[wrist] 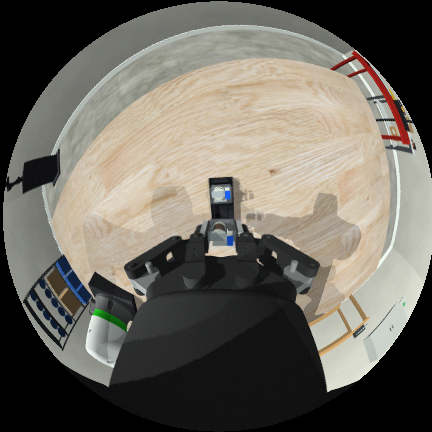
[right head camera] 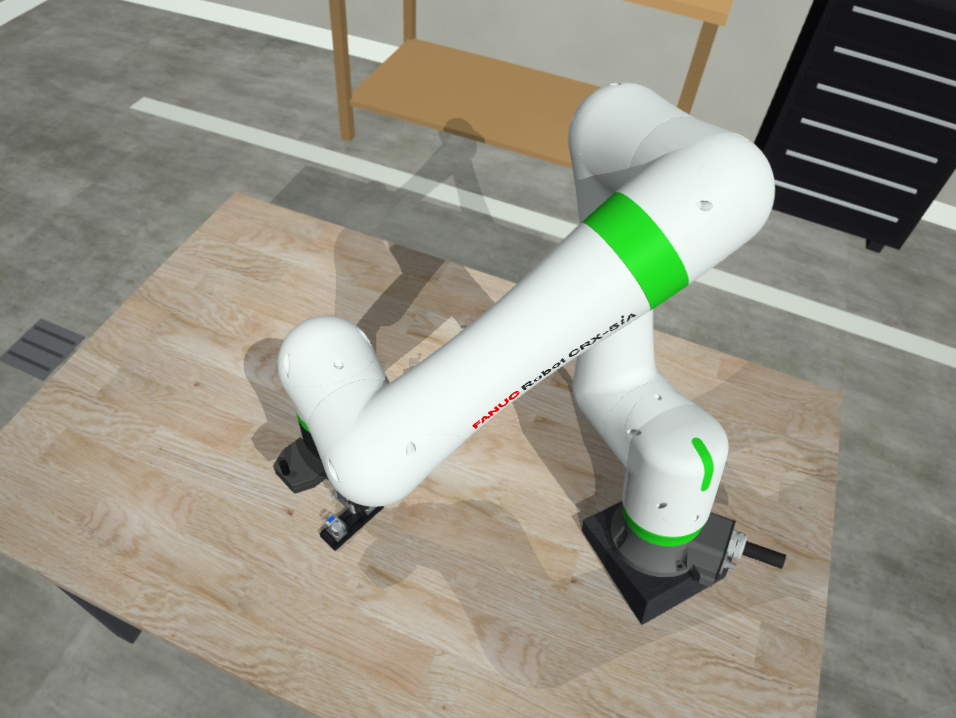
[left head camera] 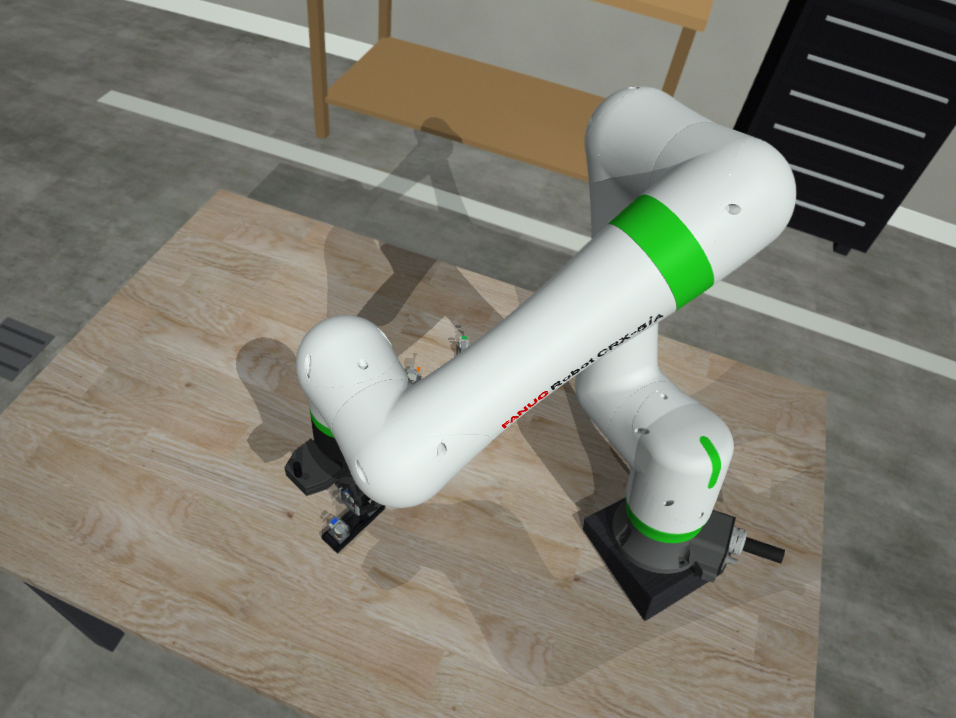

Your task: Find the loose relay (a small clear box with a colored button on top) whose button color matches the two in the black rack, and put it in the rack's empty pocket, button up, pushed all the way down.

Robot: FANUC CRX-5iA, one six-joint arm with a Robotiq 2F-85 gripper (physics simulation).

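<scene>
The black rack (left head camera: 337,546) (right head camera: 335,544) (wrist: 211,204) lies on the table, partly under my gripper. A clear relay with a blue button (left head camera: 337,528) (right head camera: 334,527) (wrist: 219,194) sits in its outer end. Beside it, a dark stretch of open pocket shows in the wrist view. The rack's other relay is hidden. My gripper (wrist: 221,227) is shut on a clear relay with a blue button (wrist: 218,236), button up and roughly upright, over the rack. Its height above the pocket cannot be told. The head views mostly hide the fingers behind the arm.
A relay with an orange button (left head camera: 413,373) and one with a green button (left head camera: 463,340) stand on the table (left head camera: 193,255) behind the forearm. The arm's base (left head camera: 649,595) (right head camera: 645,598) stands at the table's right. A wooden shelf unit (left head camera: 317,77) stands beyond the table.
</scene>
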